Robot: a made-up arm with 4 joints.
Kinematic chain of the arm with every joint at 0, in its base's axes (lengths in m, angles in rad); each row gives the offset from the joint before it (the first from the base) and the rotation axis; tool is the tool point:
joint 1: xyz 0 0 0.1 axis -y
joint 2: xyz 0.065 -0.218 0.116 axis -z
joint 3: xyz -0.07 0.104 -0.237 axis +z
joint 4: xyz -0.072 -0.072 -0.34 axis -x
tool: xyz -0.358 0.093 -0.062
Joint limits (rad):
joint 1: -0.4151..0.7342
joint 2: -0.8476..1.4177
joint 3: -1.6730..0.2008
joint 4: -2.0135..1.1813
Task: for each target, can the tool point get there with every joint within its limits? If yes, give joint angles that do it. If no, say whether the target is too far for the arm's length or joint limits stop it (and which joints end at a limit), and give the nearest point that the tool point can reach.
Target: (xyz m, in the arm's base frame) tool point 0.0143 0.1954 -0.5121
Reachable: yes | joints 0.4739 0.4899 -0.2600 0.3513
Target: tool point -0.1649 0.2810 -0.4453
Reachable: yes | joints -0.0250 0.5644 -0.4969 0.3221
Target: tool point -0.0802 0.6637 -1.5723
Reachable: no: too far | nearest point 0.0963 0.2631 -0.5679 | short by 1.096 m
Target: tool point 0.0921 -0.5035 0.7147
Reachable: no: joint limits stop it (at a limit: joint 1, joint 2, joint 3) | nearest point 0.6776 -0.0919 0.2232 | short by 0.868 m
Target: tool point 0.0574 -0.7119 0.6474
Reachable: no: joint limits stop it (at a limit: joint 1, joint 2, joint 3, joint 4) | nearest point -0.3476 -0.6022 -0.1297 | short by 0.883 m
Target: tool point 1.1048 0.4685 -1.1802
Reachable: no: too far | nearest point 0.5106 0.0941 -0.4917 | short by 0.983 m
